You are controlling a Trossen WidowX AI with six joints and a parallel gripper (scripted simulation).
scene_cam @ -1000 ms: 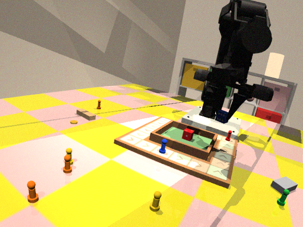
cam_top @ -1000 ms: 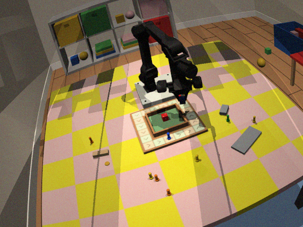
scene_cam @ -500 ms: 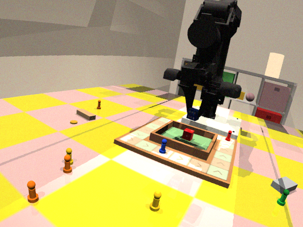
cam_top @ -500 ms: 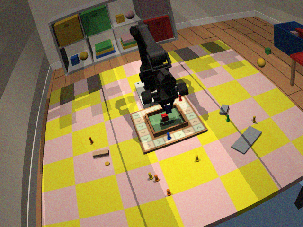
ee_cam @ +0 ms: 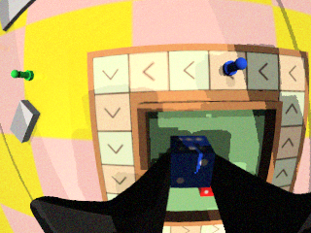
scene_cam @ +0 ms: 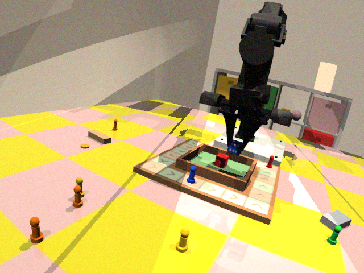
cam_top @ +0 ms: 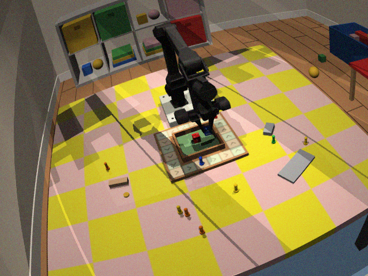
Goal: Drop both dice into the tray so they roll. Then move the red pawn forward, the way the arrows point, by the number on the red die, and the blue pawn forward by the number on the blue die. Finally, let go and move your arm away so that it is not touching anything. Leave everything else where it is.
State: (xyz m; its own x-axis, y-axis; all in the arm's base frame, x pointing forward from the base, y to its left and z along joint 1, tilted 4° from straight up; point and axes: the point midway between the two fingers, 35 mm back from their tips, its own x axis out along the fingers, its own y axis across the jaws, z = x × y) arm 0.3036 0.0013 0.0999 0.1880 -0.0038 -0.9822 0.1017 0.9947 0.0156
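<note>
Now: gripper tip 150 mm past the red pawn, 90 mm to the right of it and 50 mm above it. Round my gripper tip: green pawn: 100 mm ahead, 210 mm to the left, 70 mm below; blue pawn: 70 mm ahead, 60 mm to the right, 50 mm below; small grey block: 30 mm ahead, 240 mm to the left, 70 mm below.
</note>
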